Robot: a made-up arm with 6 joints. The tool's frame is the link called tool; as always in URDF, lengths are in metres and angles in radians. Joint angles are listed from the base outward. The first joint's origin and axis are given. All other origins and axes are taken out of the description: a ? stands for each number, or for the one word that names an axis. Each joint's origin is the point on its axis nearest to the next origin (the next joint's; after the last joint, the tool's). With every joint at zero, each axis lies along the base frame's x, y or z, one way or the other. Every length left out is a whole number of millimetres.
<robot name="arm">
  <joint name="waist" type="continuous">
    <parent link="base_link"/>
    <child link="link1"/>
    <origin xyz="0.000 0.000 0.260" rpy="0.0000 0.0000 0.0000"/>
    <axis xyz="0 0 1"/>
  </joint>
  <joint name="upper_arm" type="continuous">
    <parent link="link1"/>
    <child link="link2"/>
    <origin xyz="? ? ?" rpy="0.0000 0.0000 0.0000"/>
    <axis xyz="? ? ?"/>
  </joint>
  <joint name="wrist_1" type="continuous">
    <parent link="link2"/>
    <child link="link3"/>
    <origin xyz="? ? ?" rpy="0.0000 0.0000 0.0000"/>
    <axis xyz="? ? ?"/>
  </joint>
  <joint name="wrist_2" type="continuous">
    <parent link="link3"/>
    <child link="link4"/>
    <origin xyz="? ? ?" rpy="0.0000 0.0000 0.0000"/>
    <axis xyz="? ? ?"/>
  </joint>
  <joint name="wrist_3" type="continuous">
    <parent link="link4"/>
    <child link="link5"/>
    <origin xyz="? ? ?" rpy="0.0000 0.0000 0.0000"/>
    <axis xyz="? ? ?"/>
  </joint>
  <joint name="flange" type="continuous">
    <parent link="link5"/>
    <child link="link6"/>
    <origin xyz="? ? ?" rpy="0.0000 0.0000 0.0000"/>
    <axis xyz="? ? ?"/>
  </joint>
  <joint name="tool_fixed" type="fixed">
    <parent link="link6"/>
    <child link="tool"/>
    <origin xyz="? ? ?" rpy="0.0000 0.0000 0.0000"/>
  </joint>
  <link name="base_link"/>
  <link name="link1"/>
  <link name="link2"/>
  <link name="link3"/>
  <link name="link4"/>
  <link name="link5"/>
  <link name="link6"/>
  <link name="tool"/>
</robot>
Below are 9 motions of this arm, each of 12 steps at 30 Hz.
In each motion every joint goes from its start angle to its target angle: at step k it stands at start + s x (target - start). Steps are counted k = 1, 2, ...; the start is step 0. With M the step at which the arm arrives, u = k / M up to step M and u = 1 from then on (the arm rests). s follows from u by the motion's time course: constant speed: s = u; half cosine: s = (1 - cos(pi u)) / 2; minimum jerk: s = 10 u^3 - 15 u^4 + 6 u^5.
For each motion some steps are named. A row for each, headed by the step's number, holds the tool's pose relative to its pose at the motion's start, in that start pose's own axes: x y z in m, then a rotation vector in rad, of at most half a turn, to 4 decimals.
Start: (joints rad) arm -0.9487 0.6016 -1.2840 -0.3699 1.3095 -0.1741
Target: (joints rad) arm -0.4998 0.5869 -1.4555 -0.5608 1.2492 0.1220
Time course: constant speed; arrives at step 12
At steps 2, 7, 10, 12:
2: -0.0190 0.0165 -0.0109 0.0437 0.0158 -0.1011
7: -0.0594 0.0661 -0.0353 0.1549 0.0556 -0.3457
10: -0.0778 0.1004 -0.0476 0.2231 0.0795 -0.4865
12: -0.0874 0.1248 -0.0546 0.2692 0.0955 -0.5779

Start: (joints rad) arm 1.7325 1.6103 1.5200 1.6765 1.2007 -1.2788
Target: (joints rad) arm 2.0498 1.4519 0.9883 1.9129 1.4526 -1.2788
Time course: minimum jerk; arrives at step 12
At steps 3, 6, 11, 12:
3: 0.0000 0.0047 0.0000 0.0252 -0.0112 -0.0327
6: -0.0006 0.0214 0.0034 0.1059 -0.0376 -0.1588
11: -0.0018 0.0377 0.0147 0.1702 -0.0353 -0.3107
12: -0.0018 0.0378 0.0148 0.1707 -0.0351 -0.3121

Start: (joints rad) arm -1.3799 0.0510 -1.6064 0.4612 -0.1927 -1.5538
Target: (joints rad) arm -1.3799 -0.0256 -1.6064 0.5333 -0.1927 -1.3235
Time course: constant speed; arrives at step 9
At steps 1, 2, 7, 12:
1: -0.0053 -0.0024 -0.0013 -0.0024 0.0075 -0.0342
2: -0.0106 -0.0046 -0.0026 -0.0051 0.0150 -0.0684
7: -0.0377 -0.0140 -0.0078 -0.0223 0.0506 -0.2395
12: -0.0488 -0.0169 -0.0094 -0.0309 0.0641 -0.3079

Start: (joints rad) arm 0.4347 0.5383 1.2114 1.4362 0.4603 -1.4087
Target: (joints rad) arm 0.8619 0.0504 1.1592 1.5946 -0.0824 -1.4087
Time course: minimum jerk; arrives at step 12
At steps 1, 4, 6, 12:
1: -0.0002 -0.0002 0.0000 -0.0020 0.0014 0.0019
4: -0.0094 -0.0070 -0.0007 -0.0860 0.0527 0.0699
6: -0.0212 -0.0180 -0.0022 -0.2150 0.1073 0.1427
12: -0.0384 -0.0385 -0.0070 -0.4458 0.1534 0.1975

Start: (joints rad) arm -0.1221 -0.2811 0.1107 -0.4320 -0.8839 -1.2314
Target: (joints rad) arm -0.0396 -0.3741 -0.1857 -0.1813 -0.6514 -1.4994
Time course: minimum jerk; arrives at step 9
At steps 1, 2, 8, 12:
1: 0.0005 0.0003 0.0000 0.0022 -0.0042 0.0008
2: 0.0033 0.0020 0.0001 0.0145 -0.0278 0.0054
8: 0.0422 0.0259 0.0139 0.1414 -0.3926 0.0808
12: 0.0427 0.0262 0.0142 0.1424 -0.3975 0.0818

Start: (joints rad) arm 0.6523 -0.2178 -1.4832 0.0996 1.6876 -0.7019
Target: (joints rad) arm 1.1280 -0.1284 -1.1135 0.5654 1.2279 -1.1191
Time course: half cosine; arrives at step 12
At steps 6, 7, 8, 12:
6: -0.0300 0.0441 0.0673 -0.3900 0.1968 0.0180
7: -0.0349 0.0594 0.0840 -0.4782 0.2729 0.0229
8: -0.0381 0.0747 0.0991 -0.5544 0.3520 0.0277
12: -0.0406 0.1086 0.1282 -0.6920 0.5380 0.0378

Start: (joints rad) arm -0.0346 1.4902 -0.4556 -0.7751 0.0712 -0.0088
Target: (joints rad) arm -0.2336 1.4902 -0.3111 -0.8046 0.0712 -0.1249
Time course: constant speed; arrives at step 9
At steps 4, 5, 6, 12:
4: 0.0054 -0.0134 -0.0020 -0.1046 -0.0072 0.0953
5: 0.0069 -0.0167 -0.0024 -0.1310 -0.0083 0.1182
6: 0.0084 -0.0200 -0.0026 -0.1576 -0.0090 0.1408
12: 0.0130 -0.0296 -0.0030 -0.2380 -0.0093 0.2063

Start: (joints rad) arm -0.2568 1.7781 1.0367 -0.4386 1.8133 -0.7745
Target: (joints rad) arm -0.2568 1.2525 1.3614 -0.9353 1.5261 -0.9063
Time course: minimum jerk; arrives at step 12
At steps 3, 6, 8, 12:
3: -0.0186 -0.0071 0.0097 -0.0480 0.1056 -0.0364
6: -0.0823 -0.0188 0.0583 -0.2003 0.5033 -0.2028
8: -0.1184 -0.0113 0.1001 -0.2771 0.7817 -0.3537
12: -0.1377 0.0017 0.1305 -0.3126 0.9721 -0.4795

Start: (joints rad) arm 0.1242 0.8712 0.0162 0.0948 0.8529 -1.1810
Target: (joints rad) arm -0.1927 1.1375 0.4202 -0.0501 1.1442 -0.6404
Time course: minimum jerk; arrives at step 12
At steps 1, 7, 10, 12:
1: 0.0000 -0.0004 0.0000 -0.0007 -0.0012 -0.0020
7: -0.0086 -0.0475 0.0042 -0.0514 -0.1604 -0.2555
10: -0.0151 -0.0659 0.0062 -0.0539 -0.2350 -0.3765
12: -0.0159 -0.0678 0.0064 -0.0533 -0.2433 -0.3903

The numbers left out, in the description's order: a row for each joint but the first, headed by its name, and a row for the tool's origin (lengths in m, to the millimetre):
upper_arm: xyz -0.117 -0.005 0.000, axis 1 0 0
wrist_1: xyz 0.000 0.140 0.046, axis -1 0 0
wrist_2: xyz 0.000 0.067 -0.095, axis 0 0 -1
wrist_3: xyz -0.030 0.036 0.000, axis 1 0 0
flange: xyz 0.000 -0.036 -0.062, axis 0 0 -1
tool: xyz 0.040 -0.102 0.000

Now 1 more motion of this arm.
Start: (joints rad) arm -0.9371 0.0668 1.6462 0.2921 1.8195 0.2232
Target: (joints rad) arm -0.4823 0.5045 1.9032 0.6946 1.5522 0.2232
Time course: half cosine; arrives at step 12
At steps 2, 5, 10, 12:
2: 0.0071 -0.0015 0.0032 0.0072 -0.0191 0.0311
5: 0.0387 -0.0068 0.0174 0.0491 -0.1070 0.1594
10: 0.0956 -0.0121 0.0405 0.1624 -0.2664 0.3383
12: 0.1023 -0.0125 0.0428 0.1785 -0.2843 0.3544

